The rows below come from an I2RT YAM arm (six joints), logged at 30 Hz.
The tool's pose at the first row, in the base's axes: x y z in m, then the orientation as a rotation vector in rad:
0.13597 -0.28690 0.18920 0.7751 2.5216 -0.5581
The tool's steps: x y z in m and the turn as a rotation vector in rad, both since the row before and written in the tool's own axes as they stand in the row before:
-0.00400 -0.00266 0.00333 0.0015 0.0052 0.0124
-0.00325 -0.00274 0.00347 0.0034 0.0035 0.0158
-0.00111 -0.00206 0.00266 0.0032 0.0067 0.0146
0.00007 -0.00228 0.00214 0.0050 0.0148 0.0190
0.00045 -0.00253 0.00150 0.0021 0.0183 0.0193
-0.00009 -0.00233 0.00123 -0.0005 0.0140 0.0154
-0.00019 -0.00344 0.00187 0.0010 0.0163 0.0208
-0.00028 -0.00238 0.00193 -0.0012 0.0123 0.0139
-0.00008 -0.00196 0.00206 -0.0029 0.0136 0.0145
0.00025 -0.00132 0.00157 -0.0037 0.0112 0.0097
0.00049 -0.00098 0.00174 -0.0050 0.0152 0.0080
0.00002 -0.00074 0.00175 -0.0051 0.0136 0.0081
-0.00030 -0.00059 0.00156 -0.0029 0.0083 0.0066
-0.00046 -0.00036 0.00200 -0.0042 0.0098 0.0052
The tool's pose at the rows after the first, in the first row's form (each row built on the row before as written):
0.13832 -0.29225 0.18918 0.7932 2.5197 -0.5546
0.14004 -0.29743 0.18865 0.8153 2.5141 -0.5528
0.14031 -0.30077 0.18751 0.8374 2.5120 -0.5503
0.13940 -0.30347 0.18623 0.8694 2.5144 -0.5463
0.13782 -0.30582 0.18532 0.9024 2.5196 -0.5372
0.13664 -0.30813 0.18483 0.9277 2.5231 -0.5272
0.13489 -0.31155 0.18405 0.9613 2.5251 -0.5166
0.13387 -0.31426 0.18300 0.9838 2.5275 -0.5065
0.13300 -0.31660 0.18163 1.0071 2.5305 -0.4934
0.13222 -0.31806 0.18039 1.0231 2.5342 -0.4814
0.13155 -0.31920 0.17882 1.0385 2.5424 -0.4665
0.13135 -0.32043 0.17739 1.0533 2.5490 -0.4520
0.13142 -0.32166 0.17622 1.0644 2.5519 -0.4430
0.13184 -0.32300 0.17468 1.0741 2.5569 -0.4319

